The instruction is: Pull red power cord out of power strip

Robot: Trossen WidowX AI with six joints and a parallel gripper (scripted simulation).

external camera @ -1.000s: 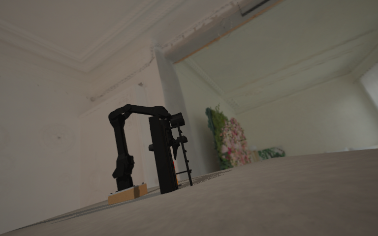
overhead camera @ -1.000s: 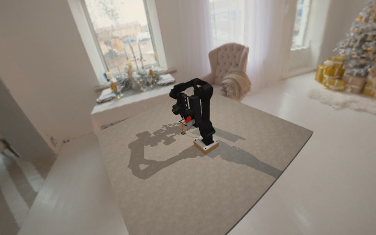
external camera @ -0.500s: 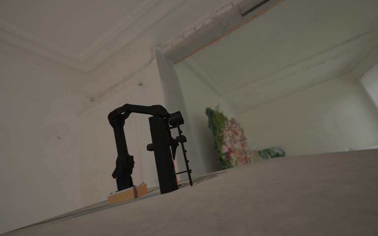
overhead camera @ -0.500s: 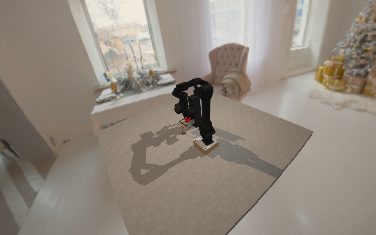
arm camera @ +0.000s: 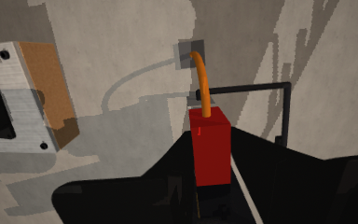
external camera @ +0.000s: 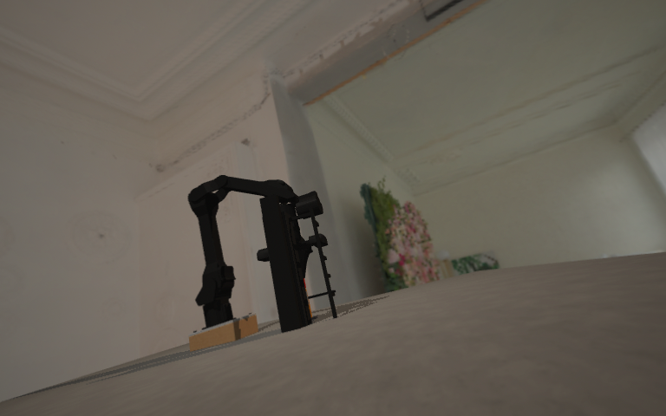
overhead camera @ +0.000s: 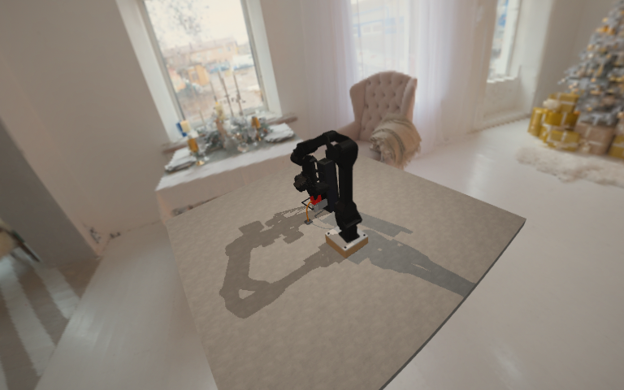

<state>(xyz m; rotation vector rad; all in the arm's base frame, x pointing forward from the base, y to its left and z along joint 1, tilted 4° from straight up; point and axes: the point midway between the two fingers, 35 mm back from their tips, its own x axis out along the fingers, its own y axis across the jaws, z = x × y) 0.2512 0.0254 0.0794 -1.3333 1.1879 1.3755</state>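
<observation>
Right now my gripper tip is 30 mm to the left of the red plug and 10 mm short of it.
</observation>
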